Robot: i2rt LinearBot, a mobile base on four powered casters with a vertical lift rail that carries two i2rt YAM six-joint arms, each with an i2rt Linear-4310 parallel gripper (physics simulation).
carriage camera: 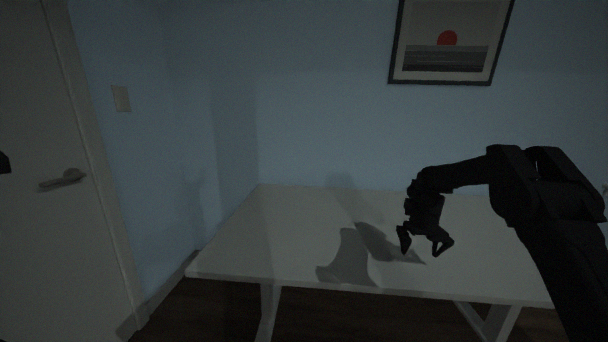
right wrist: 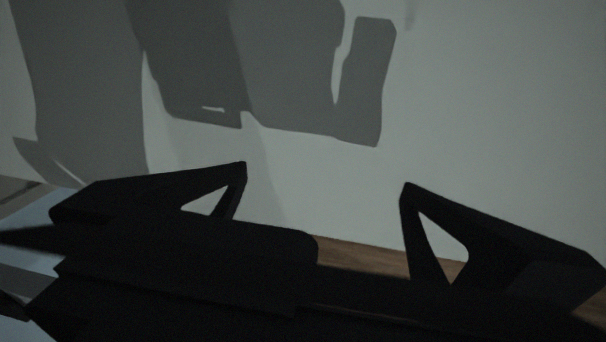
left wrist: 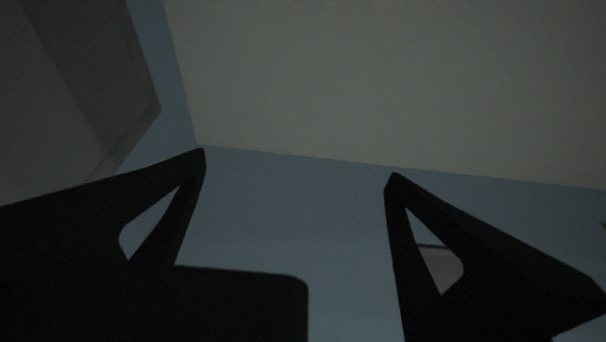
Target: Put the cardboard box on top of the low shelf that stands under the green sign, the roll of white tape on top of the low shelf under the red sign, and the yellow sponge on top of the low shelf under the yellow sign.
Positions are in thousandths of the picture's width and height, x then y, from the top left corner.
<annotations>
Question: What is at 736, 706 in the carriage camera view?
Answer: The right gripper.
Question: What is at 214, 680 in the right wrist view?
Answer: The right gripper.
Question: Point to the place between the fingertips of the left gripper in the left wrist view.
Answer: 493, 499
</annotations>
